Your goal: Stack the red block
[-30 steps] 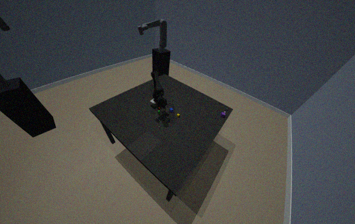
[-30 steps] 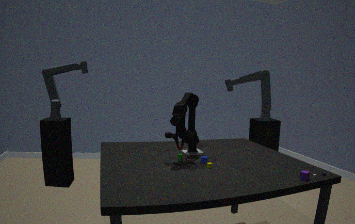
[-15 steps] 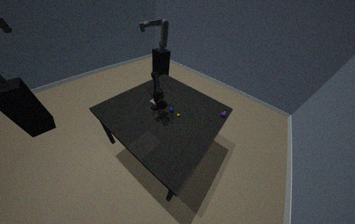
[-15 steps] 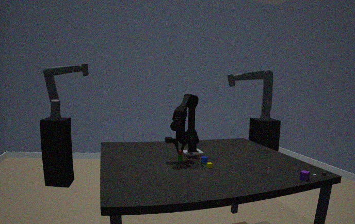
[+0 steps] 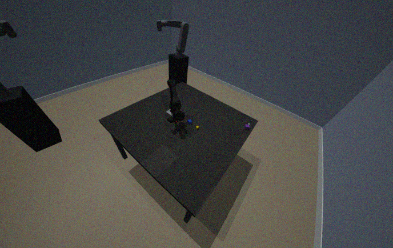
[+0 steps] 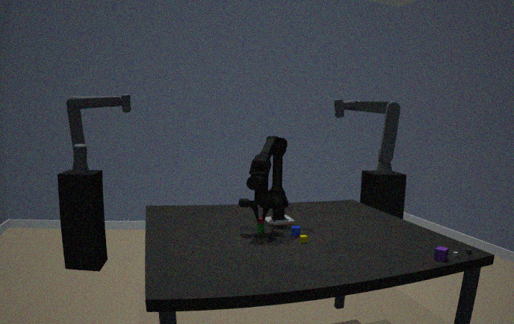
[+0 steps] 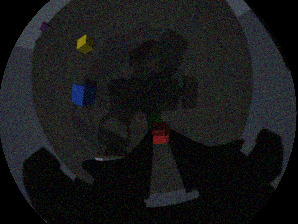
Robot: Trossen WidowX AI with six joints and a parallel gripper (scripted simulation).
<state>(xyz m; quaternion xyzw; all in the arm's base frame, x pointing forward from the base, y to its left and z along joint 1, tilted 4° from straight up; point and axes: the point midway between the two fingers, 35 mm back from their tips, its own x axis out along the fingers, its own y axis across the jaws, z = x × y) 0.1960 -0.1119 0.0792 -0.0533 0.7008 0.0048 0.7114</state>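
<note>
My gripper tip is now right at the red block. The rest, counted from my gripper tip: purple block (52 cm ahead, 62 cm to the left, 3 cm below); then yellow block (17 cm ahead, 15 cm to the left, 4 cm below); then blue block (6 cm ahead, 15 cm to the left, 3 cm below).
</note>
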